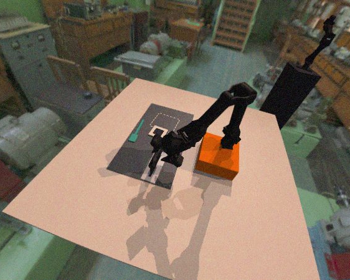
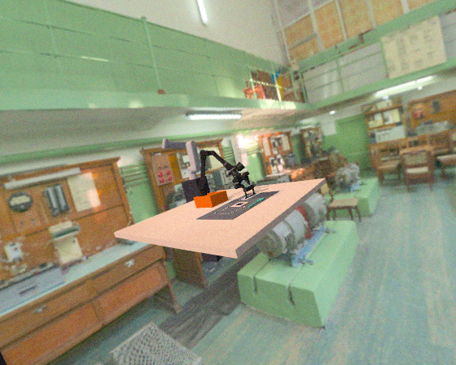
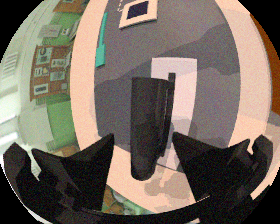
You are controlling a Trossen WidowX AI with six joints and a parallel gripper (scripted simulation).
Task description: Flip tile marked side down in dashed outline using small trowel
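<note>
Right now the dark grey mat is 10 mm ahead of my gripper tip, 220 mm to the right of it and 100 mm below it. Round my gripper tip: tile: 20 mm ahead, 250 mm to the right, 80 mm below; teal trowel: 150 mm ahead, 220 mm to the right, 80 mm below.
</note>
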